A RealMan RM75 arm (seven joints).
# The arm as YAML. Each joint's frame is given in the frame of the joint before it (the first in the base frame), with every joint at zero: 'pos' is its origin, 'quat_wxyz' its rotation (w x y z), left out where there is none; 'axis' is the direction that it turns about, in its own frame. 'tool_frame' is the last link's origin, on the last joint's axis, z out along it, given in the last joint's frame.
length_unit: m
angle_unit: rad
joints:
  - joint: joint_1
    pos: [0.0, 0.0, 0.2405]
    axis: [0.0, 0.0, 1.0]
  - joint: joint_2
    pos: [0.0, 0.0, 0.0]
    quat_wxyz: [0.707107, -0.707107, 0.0, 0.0]
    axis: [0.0, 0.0, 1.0]
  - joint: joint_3
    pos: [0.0, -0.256, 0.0]
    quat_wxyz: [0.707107, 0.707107, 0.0, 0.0]
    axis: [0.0, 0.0, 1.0]
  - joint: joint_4
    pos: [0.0, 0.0, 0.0]
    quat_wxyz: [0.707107, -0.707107, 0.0, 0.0]
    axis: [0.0, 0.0, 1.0]
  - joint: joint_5
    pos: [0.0, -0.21, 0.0]
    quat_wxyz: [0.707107, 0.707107, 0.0, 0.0]
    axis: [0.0, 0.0, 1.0]
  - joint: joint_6
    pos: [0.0, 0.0, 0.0]
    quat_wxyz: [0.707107, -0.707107, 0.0, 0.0]
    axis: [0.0, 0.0, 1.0]
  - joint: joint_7
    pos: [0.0, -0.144, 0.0]
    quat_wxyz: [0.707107, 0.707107, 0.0, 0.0]
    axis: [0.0, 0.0, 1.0]
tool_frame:
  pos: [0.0, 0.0, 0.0]
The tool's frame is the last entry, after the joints.
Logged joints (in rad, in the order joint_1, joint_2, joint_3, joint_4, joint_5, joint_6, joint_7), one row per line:
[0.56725 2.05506 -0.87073 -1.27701 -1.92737 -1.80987 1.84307]
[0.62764 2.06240 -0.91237 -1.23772 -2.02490 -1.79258 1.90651]
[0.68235 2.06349 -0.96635 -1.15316 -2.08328 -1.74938 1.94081]
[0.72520 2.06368 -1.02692 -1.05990 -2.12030 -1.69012 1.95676]
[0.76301 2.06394 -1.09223 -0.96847 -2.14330 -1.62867 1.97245]
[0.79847 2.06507 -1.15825 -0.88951 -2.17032 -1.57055 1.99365]
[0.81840 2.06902 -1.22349 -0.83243 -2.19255 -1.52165 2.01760]
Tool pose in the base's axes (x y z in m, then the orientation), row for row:
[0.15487 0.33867 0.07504 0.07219 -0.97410 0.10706 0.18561]
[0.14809 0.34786 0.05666 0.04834 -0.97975 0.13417 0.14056]
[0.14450 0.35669 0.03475 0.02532 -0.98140 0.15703 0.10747]
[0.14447 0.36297 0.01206 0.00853 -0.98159 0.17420 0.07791]
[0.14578 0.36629 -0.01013 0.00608 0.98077 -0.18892 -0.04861]
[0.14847 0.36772 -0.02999 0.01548 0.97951 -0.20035 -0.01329]
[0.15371 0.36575 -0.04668 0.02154 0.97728 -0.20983 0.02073]
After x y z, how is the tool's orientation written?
As a quaternion, w x y z.
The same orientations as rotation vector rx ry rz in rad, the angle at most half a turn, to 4 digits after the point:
[-2.9271 0.3217 0.5577]
[-2.9867 0.4090 0.4285]
[-3.0344 0.4855 0.3323]
[-3.0671 0.5443 0.2434]
[3.0693 -0.5912 -0.1521]
[3.0473 -0.6233 -0.0413]
[3.0288 -0.6503 0.0642]

